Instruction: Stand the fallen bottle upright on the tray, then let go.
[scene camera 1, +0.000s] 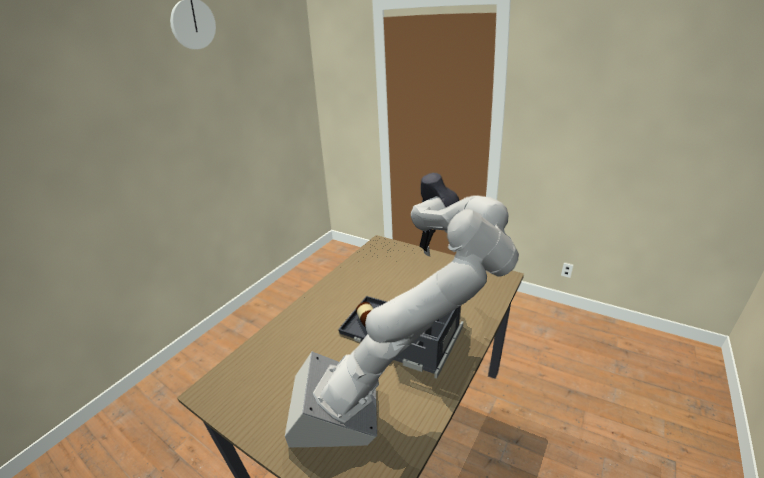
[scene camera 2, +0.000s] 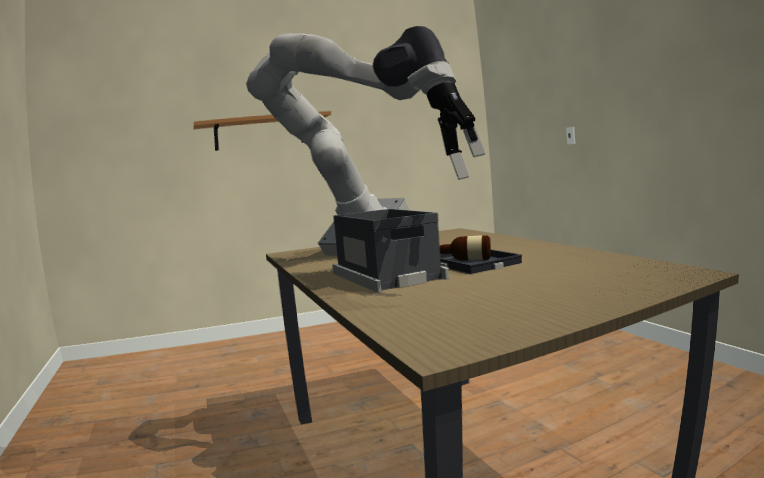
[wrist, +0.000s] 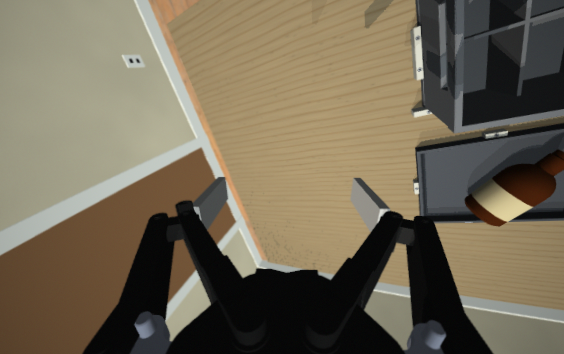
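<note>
The brown bottle with a cream label lies on its side on the dark tray. In the wrist view its neck points to the upper right and is cut off by the frame's edge; its base reaches over the tray's rim. In scene camera 1 the arm hides part of the bottle and the tray. My gripper is open and empty, tilted, high above the table and well apart from the bottle. In the wrist view the bottle is to the right of both fingers.
A dark open-topped crate with inner dividers stands right beside the tray, taller than it, on the wooden table. The arm's grey base stands at one end of the table.
</note>
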